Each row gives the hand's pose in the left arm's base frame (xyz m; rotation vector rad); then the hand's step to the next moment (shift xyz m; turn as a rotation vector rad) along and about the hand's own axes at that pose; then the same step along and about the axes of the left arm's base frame.
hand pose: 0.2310 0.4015 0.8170 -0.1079 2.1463 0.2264
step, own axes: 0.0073 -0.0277 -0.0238 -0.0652 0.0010 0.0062
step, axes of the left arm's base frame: -0.0189 -0.0319 0.0034 0.0409 0.0016 0.0511
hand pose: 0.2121 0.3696 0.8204 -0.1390 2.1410 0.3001
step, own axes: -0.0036 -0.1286 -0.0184 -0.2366 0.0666 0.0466
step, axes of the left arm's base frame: 0.0147 -0.1289 -0.0079 0.1545 0.0729 0.1828
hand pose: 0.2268 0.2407 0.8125 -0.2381 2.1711 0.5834
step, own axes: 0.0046 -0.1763 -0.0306 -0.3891 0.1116 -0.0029
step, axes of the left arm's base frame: 0.0401 -0.1686 -0.0447 0.1979 0.0830 0.3433
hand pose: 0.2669 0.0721 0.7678 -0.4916 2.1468 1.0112
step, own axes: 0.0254 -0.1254 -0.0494 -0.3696 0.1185 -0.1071
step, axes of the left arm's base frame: 0.0352 -0.1177 -0.0610 0.1352 0.0050 0.3792
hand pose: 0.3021 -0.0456 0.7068 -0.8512 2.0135 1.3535
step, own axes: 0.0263 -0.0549 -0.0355 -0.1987 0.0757 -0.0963
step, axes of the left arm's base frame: 0.0214 -0.0542 -0.0397 0.0596 -0.0302 0.2236
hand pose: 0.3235 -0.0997 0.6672 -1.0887 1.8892 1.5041
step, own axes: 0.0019 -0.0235 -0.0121 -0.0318 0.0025 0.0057
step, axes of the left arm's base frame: 0.0194 -0.0139 -0.0115 0.0153 0.0146 0.0245
